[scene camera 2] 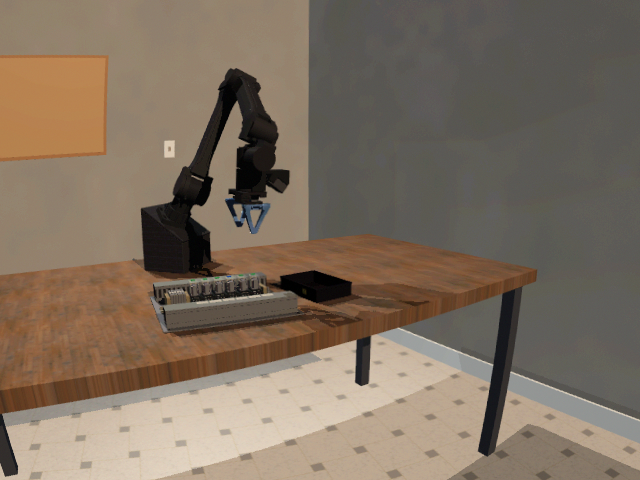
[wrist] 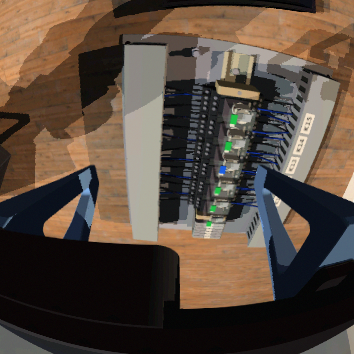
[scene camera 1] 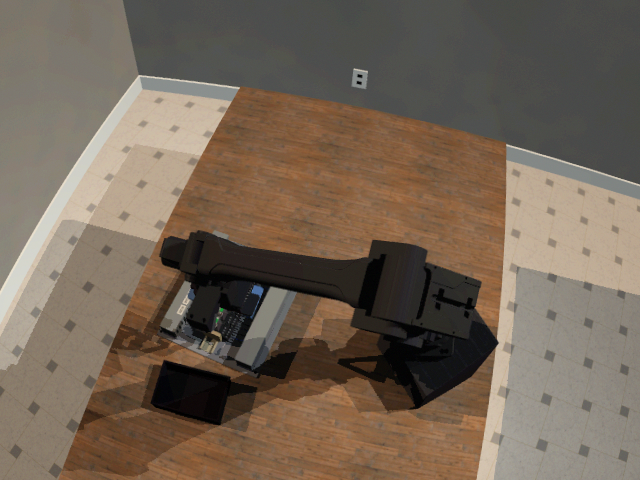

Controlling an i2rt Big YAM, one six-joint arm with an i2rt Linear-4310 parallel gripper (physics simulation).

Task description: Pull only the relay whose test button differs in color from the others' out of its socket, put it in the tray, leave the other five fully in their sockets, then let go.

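Places are measured from the arm's base along level axes (x up, y right, z ahead), in metres.
Where they show: gripper, between the fingertips: (scene camera 2: 246, 230) (wrist: 175, 173) (scene camera 1: 230, 309); arm's base, origin of its link: (scene camera 2: 173, 220).
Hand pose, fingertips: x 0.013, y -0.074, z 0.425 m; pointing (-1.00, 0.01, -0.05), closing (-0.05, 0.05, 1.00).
Things, the pixels of their top centre, and the offset from my fingertips. Level surfaces: height alone.
- black tray, centre of its top: (scene camera 1: 189, 390) (scene camera 2: 315, 279) dy -0.163, dx -0.134, dz +0.062 m
- tan end stop, centre of its top: (wrist: 239, 92) (scene camera 1: 211, 331) dy -0.009, dx -0.128, dz +0.060 m
- wooden table, height of its surface: dx -0.169 m
The relay with the blue test button (wrist: 229, 172) (scene camera 2: 230, 284) stands in its socket, third from the tan end stop in the wrist view. The other five relays have green buttons, such as the relay nearest the end stop (wrist: 242, 118), and stand in the same row. My gripper (wrist: 175, 173) (scene camera 2: 246, 228) is open and empty, high above the panel. In the wrist view its right fingertip overlaps the wiring right of the row, and its left fingertip lies left of the panel. The black tray (scene camera 1: 225, 400) (scene camera 2: 328, 293) stands beside the panel's end-stop end. The arm hides part of the row in scene camera 1.
Grey wire ducts (wrist: 145, 140) (scene camera 2: 232, 311) flank the relay row. The tan end stop (wrist: 238, 90) closes one end, and pale terminal blocks (scene camera 2: 176, 296) stand at the other. Blue wires run on both sides. The arm's base (scene camera 2: 164, 242) stands on the wooden table (scene camera 2: 413, 255).
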